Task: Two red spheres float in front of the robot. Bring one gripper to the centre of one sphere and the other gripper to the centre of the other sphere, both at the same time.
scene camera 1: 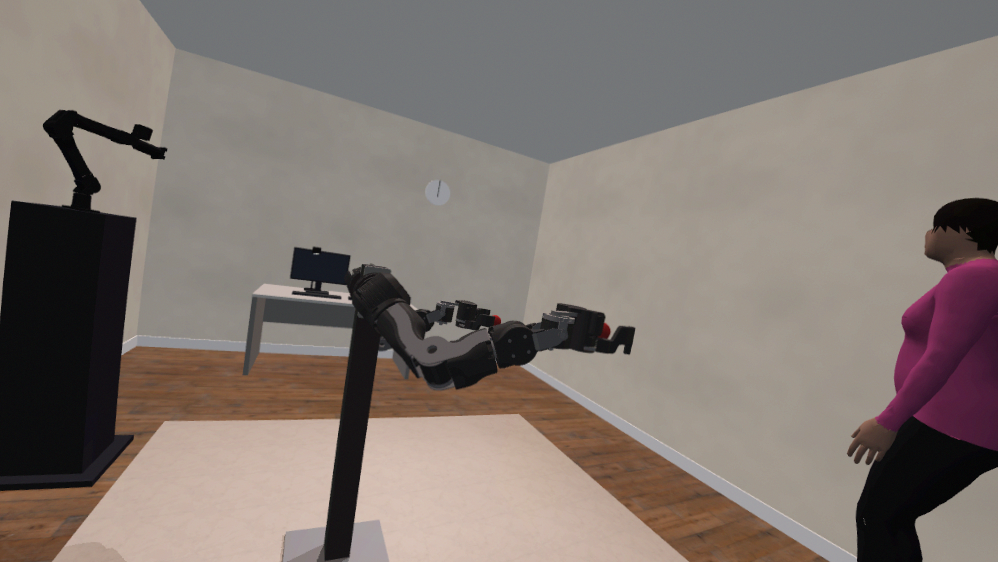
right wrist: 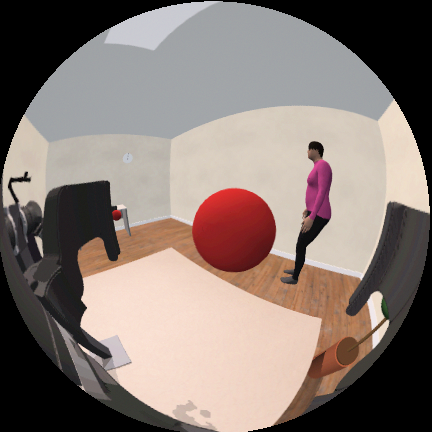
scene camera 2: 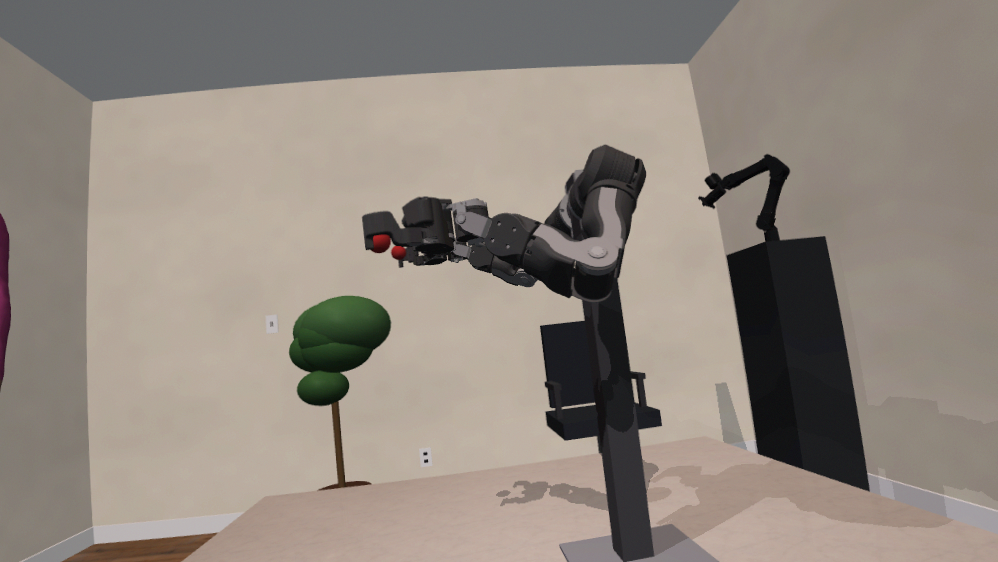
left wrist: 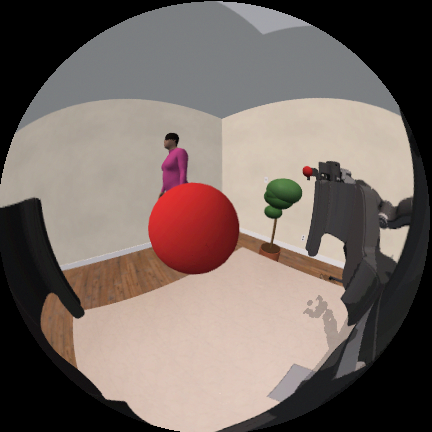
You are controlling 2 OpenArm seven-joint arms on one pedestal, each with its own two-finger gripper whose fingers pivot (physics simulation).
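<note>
The larger-looking red sphere in scene camera 2 (scene camera 2: 380,242) is at my left gripper (scene camera 2: 377,237) (scene camera 1: 491,321) (left wrist: 194,250), which is open; this sphere also shows in scene camera 1 (scene camera 1: 495,320) and, large between the fingers, in the left wrist view (left wrist: 194,228). The other red sphere (scene camera 1: 605,330) (scene camera 2: 398,252) (right wrist: 234,230) is at my right gripper (scene camera 1: 610,334) (scene camera 2: 399,256) (right wrist: 234,250), also open, and appears large between its fingers in the right wrist view. Gripper parts partly hide both spheres in scene camera 1. Exact centring in depth is unclear.
The pedestal (scene camera 1: 352,432) (scene camera 2: 625,453) stands behind the grippers. A person in pink (scene camera 1: 942,349) (left wrist: 175,167) (right wrist: 318,190) stands at the right in scene camera 1. A desk (scene camera 1: 254,328), a black cabinet (scene camera 1: 55,335) with another arm (scene camera 1: 69,150), a plant (scene camera 2: 342,331) and a chair (scene camera 2: 567,363) stand apart.
</note>
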